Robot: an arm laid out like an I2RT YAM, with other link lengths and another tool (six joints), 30 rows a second.
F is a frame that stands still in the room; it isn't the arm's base.
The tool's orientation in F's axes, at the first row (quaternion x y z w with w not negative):
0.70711, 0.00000, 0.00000, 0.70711
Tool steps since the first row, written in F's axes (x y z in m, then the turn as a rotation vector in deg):
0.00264, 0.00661, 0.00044, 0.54, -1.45, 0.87
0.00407, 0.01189, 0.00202, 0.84, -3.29, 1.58
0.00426, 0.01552, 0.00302, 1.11, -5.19, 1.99
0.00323, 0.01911, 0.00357, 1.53, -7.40, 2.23
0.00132, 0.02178, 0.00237, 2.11, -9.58, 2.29
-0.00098, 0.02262, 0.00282, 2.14, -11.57, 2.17
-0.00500, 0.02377, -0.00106, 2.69, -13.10, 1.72
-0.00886, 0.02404, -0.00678, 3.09, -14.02, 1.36
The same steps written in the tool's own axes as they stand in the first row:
0.00264, 0.00044, -0.00661, 0.54, 0.87, 1.45
0.00407, 0.00202, -0.01189, 0.84, 1.58, 3.29
0.00426, 0.00302, -0.01552, 1.11, 1.99, 5.19
0.00323, 0.00357, -0.01911, 1.53, 2.23, 7.40
0.00132, 0.00237, -0.02178, 2.11, 2.29, 9.58
-0.00098, 0.00282, -0.02262, 2.14, 2.17, 11.57
-0.00500, -0.00106, -0.02377, 2.69, 1.72, 13.10
-0.00886, -0.00678, -0.02404, 3.09, 1.36, 14.02

